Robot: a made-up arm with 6 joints. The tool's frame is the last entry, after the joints.
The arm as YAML. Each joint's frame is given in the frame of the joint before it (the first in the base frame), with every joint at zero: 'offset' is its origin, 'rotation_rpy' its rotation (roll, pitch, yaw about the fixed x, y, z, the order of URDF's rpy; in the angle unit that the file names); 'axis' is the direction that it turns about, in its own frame. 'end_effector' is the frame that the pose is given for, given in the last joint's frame.
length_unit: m
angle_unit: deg
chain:
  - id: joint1
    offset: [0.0, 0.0, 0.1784]
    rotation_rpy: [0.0, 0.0, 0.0]
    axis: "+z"
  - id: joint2
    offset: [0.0, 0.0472, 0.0]
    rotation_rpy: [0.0, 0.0, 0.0]
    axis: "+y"
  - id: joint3
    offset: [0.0, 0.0, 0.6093]
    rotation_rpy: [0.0, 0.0, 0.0]
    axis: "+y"
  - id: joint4
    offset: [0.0, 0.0, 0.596]
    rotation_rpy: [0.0, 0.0, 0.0]
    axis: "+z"
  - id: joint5
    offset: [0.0, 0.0, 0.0]
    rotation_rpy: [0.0, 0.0, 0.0]
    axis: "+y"
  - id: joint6
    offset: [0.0, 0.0, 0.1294]
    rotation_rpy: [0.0, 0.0, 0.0]
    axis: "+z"
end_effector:
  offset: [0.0, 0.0, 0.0]
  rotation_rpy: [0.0, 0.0, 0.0]
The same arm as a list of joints. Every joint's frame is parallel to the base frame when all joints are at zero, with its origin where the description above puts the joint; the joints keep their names.
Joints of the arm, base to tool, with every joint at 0 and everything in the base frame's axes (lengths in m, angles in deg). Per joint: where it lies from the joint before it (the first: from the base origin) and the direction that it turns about. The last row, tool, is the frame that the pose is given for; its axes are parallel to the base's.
joint1: axis 0 0 1 xyz 0 0 0.1784
joint2: axis 0 1 0 xyz 0 0.0472 0
joint3: axis 0 1 0 xyz 0 0 0.6093
joint4: axis 0 0 1 xyz 0 0 0.596
joint5: axis 0 1 0 xyz 0 0 0
joint6: axis 0 0 1 xyz 0 0 0.1294
tool: xyz 0 0 0

